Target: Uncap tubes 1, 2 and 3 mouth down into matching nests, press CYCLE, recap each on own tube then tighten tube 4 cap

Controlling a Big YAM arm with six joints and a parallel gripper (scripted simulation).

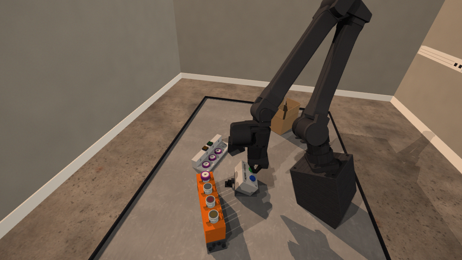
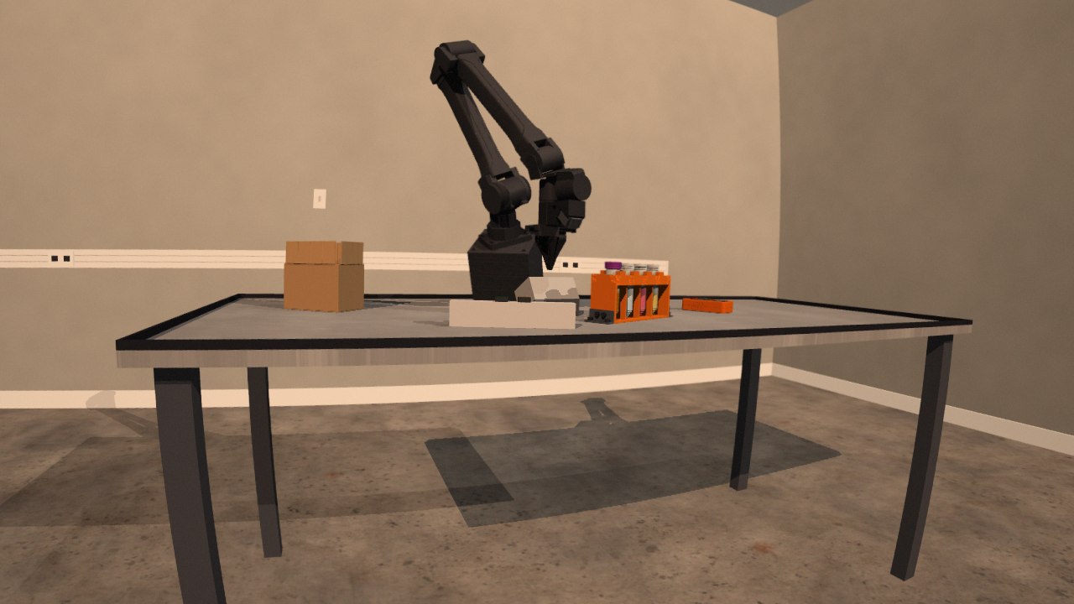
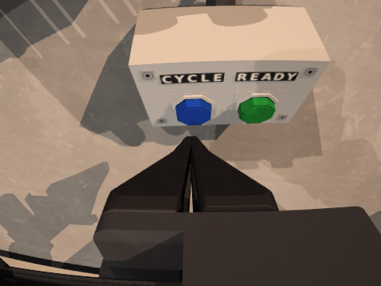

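Right now my hand is 40 mm above the blue key and 10 mm short of it. Round my hand: green key (50 mm to the right, 40 mm below, 10 mm ahead); key housing (50 mm below, 30 mm to the right, 20 mm ahead); cardboard box (470 mm to the right, 200 mm behind, 40 mm below).
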